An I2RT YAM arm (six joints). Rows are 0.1 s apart.
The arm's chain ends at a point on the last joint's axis. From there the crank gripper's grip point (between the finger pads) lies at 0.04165 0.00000 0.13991 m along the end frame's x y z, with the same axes.
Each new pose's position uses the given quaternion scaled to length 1; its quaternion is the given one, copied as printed.
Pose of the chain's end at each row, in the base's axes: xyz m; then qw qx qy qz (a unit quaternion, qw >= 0):
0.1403, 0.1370, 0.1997, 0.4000, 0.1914, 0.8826, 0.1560
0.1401, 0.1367, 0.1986, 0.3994, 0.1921, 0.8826, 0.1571
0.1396, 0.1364, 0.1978, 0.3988, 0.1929, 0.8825, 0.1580
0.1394, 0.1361, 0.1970, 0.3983, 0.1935, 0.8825, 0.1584
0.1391, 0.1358, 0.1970, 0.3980, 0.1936, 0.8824, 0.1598
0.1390, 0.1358, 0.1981, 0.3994, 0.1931, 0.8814, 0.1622
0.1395, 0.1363, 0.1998, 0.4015, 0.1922, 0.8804, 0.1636
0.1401, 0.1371, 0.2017, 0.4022, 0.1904, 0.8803, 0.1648
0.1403, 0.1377, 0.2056, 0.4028, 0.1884, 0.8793, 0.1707
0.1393, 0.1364, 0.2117, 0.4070, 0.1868, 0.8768, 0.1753
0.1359, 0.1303, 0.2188, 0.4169, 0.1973, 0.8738, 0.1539
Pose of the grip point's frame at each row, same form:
0.2222, 0.1734, 0.0845, 0.4000, 0.1914, 0.8826, 0.1560
0.2219, 0.1734, 0.0834, 0.3994, 0.1921, 0.8826, 0.1571
0.2213, 0.1733, 0.0826, 0.3988, 0.1929, 0.8825, 0.1580
0.2210, 0.1731, 0.0818, 0.3983, 0.1935, 0.8825, 0.1584
0.2207, 0.1732, 0.0819, 0.3980, 0.1936, 0.8824, 0.1598
0.2210, 0.1738, 0.0835, 0.3994, 0.1931, 0.8814, 0.1622
0.2221, 0.1746, 0.0857, 0.4015, 0.1922, 0.8804, 0.1636
0.2228, 0.1757, 0.0878, 0.4022, 0.1904, 0.8803, 0.1648
0.2232, 0.1780, 0.0924, 0.4028, 0.1884, 0.8793, 0.1707
0.2234, 0.1777, 0.0997, 0.4070, 0.1868, 0.8768, 0.1753
0.2224, 0.1646, 0.1063, 0.4169, 0.1973, 0.8738, 0.1539

